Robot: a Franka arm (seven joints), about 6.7 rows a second.
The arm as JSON. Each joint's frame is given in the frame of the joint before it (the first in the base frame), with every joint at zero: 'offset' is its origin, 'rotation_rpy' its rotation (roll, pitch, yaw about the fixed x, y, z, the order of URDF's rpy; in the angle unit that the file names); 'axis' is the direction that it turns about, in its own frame. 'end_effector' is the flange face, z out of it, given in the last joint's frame.
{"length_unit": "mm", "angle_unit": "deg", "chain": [
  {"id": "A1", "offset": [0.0, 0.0, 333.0], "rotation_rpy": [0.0, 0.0, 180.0], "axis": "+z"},
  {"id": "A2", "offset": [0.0, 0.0, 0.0], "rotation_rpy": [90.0, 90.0, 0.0], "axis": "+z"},
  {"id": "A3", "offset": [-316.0, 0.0, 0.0], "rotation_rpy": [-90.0, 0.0, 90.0], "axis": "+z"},
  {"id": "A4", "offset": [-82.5, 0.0, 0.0], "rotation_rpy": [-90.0, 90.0, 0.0], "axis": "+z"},
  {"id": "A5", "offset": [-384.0, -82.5, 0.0], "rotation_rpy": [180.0, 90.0, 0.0], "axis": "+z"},
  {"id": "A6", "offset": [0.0, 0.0, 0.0], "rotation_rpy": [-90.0, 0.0, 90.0], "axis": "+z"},
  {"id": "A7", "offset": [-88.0, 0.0, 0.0], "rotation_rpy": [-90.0, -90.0, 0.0], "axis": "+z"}
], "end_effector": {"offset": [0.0, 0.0, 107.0], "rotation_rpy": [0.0, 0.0, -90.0]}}
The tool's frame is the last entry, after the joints.
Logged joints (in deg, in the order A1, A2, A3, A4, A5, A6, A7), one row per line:
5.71 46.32 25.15 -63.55 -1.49 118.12 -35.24
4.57 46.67 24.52 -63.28 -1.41 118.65 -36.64
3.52 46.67 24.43 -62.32 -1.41 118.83 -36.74
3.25 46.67 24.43 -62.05 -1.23 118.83 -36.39
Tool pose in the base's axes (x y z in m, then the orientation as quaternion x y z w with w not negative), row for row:
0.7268 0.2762 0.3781 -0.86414 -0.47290 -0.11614 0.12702
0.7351 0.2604 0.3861 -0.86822 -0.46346 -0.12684 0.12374
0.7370 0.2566 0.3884 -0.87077 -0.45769 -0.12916 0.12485
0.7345 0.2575 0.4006 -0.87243 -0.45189 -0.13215 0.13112
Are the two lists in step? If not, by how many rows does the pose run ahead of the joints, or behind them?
The pose runs 1 row ahead of the joints: the pose in row i belongs to the joints in row i + 1.
